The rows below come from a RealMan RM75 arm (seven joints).
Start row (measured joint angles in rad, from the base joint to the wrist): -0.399 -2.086 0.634 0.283 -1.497 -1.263 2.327
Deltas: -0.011 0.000 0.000 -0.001 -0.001 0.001 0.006; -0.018 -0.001 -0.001 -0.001 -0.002 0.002 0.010; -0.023 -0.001 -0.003 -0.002 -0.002 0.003 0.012; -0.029 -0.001 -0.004 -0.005 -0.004 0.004 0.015; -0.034 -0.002 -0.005 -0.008 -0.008 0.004 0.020; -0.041 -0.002 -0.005 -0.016 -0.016 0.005 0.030; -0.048 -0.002 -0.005 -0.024 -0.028 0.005 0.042; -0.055 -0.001 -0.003 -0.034 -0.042 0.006 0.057
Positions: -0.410 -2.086 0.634 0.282 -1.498 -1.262 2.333; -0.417 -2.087 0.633 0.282 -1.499 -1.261 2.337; -0.422 -2.087 0.631 0.281 -1.499 -1.260 2.339; -0.428 -2.087 0.630 0.278 -1.501 -1.259 2.342; -0.433 -2.088 0.629 0.275 -1.505 -1.259 2.347; -0.440 -2.088 0.629 0.267 -1.513 -1.258 2.357; -0.447 -2.088 0.629 0.259 -1.525 -1.258 2.369; -0.454 -2.087 0.631 0.249 -1.539 -1.257 2.384
